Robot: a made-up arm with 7 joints. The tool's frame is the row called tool. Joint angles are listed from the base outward. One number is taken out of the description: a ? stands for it. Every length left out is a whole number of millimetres.
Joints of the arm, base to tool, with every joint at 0 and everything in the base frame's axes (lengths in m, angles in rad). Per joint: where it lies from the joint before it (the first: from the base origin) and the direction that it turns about. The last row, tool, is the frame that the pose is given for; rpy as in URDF.
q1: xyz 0 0 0.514 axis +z
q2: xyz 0 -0.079 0 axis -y
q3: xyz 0 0 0.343 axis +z
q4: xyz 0.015 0.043 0 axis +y
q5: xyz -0.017 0 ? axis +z
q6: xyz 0 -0.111 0 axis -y
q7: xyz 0.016 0 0.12 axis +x
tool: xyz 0 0 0 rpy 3.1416 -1.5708 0
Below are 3 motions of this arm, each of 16 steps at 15 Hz.
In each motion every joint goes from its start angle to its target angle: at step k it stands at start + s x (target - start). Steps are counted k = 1, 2, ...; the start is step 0. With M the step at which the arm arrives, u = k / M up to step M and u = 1 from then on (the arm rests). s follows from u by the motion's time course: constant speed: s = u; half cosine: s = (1 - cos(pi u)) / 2; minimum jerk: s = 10 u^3 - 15 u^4 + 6 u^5.
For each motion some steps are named. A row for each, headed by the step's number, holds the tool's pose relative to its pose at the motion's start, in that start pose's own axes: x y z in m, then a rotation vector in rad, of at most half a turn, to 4 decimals.
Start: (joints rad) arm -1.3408 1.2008 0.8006 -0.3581 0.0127 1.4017 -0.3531
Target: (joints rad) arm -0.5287 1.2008 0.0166 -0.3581 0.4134 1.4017 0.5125
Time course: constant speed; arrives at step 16
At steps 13, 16:
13: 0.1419 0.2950 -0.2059 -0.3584 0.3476 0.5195
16: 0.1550 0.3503 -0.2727 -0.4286 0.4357 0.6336

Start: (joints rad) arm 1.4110 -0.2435 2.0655 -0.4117 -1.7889 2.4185 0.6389
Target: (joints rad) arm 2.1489 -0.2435 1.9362 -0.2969 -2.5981 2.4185 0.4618
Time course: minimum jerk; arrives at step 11
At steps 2, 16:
2: -0.0087 -0.0019 -0.0015 0.0100 -0.0206 -0.0057
16: -0.1617 -0.1098 -0.0367 0.3542 -0.2911 -0.0719

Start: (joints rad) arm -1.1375 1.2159 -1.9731 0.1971 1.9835 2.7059 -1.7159
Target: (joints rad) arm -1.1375 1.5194 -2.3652 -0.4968 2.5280 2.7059 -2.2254
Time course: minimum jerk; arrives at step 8
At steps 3, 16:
3: 0.0414 0.0018 0.0318 -0.0097 0.0278 0.0403
16: 0.1236 0.0236 0.0632 0.1091 0.1768 0.0015

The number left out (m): 0.366
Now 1 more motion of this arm.
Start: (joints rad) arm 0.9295 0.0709 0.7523 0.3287 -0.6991 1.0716 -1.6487
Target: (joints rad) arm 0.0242 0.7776 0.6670 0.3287 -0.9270 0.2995 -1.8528
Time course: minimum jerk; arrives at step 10
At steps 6, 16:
6: 0.2776 0.2265 -0.1877 0.2660 -0.6044 -0.7945
16: 0.4970 0.2143 -0.2246 0.3690 -0.9339 -1.0845

